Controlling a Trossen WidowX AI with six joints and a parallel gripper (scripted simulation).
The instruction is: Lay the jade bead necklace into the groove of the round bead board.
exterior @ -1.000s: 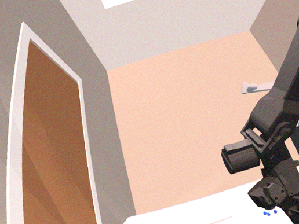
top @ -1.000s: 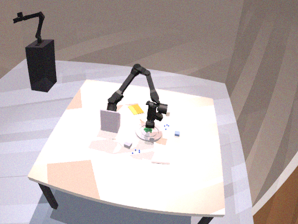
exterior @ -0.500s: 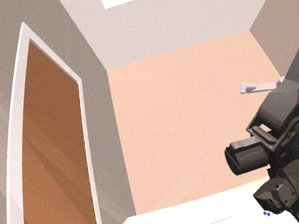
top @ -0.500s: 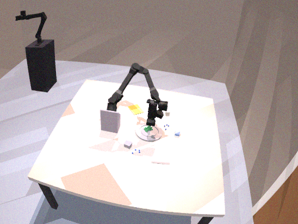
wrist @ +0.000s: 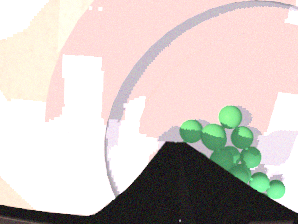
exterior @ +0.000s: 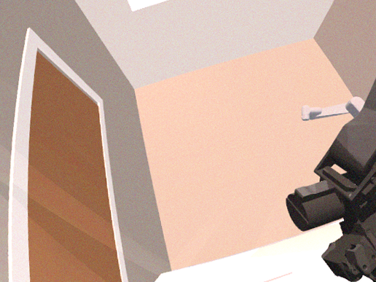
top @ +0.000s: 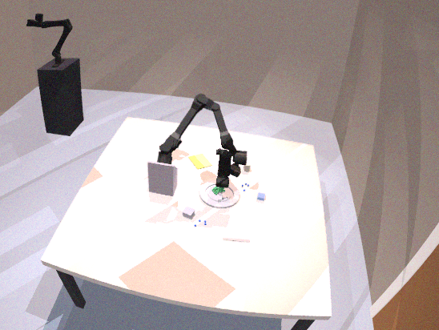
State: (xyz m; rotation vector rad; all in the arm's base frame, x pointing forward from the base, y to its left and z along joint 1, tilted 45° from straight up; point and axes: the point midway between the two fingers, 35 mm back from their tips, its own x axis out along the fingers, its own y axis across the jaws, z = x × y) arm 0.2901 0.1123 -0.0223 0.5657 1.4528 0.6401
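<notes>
My gripper tip is 40 mm to the left of the round white bead board and 10 mm above it. From my gripper tip the other things lie so: yellow sheet: 210 mm to the left, 150 mm behind, 20 mm below; blue block: 210 mm ahead, 20 mm to the right, 10 mm below; cream block: 200 mm to the left, 120 mm ahead.
</notes>
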